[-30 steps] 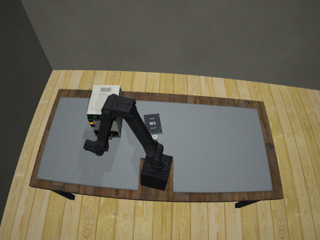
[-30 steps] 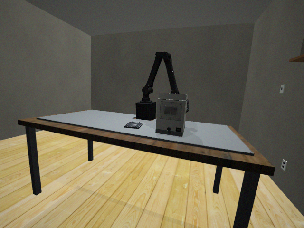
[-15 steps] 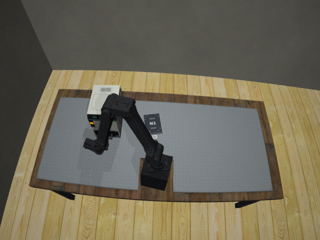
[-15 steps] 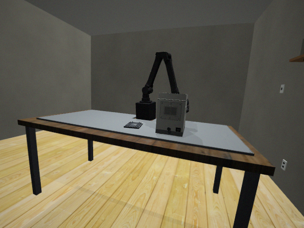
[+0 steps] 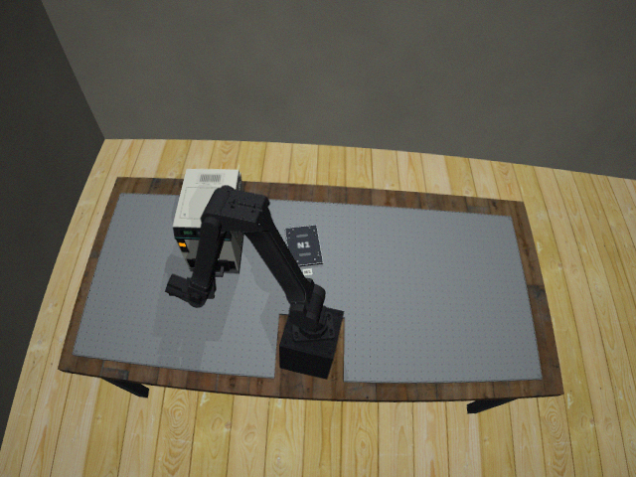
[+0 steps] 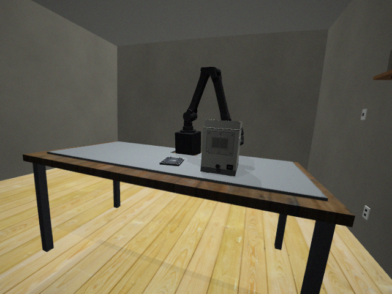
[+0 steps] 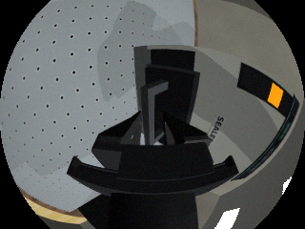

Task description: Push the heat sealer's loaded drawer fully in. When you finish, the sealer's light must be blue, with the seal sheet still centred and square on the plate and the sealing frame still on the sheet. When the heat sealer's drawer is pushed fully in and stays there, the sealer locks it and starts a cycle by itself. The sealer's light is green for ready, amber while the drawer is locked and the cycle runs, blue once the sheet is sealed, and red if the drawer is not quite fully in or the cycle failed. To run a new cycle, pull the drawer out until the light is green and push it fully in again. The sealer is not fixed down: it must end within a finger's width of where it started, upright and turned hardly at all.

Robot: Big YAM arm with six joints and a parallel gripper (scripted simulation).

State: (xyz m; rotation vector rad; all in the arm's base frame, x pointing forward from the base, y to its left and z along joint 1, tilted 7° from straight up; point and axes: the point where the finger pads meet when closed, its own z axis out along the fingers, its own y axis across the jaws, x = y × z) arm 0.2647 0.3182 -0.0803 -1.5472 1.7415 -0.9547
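My hand is 90 mm short of the sealer drawer, 10 mm to the left of it and 10 mm above it.
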